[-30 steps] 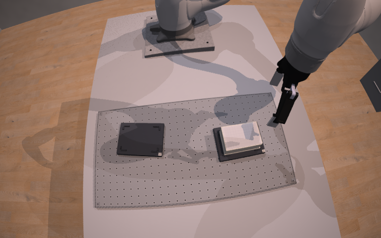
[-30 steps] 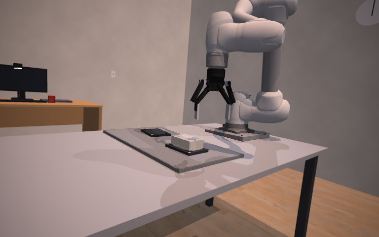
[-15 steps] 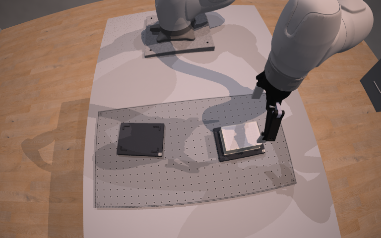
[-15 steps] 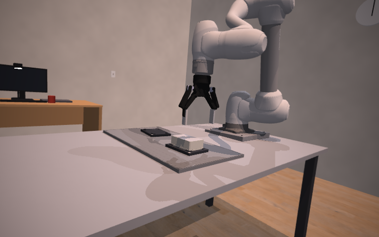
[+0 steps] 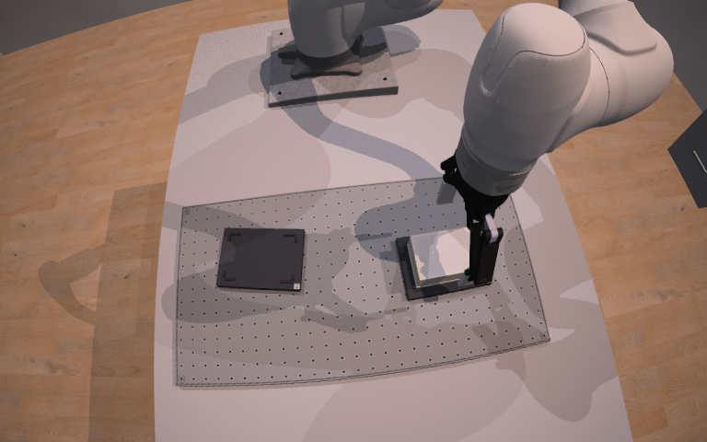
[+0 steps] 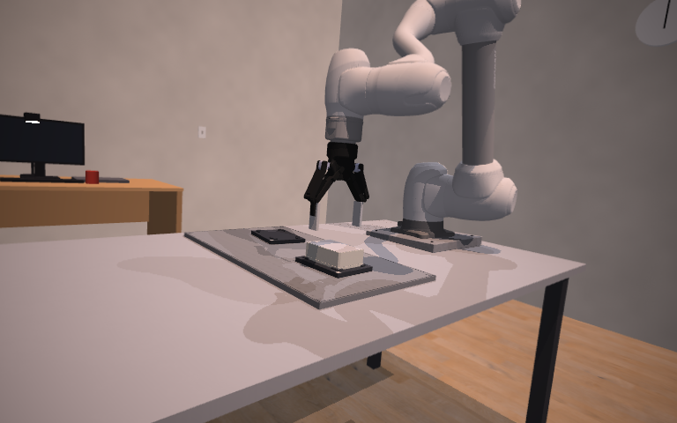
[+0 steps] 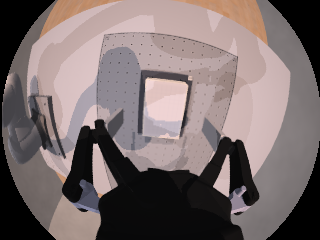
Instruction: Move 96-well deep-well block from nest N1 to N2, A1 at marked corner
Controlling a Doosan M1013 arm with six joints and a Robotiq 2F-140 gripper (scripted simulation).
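Right now my hand is 80 mm above the 96-well deep-well block. Round my hand: plate nest N2: 340 mm to the right, 100 mm below; plate nest N1: 100 mm below.
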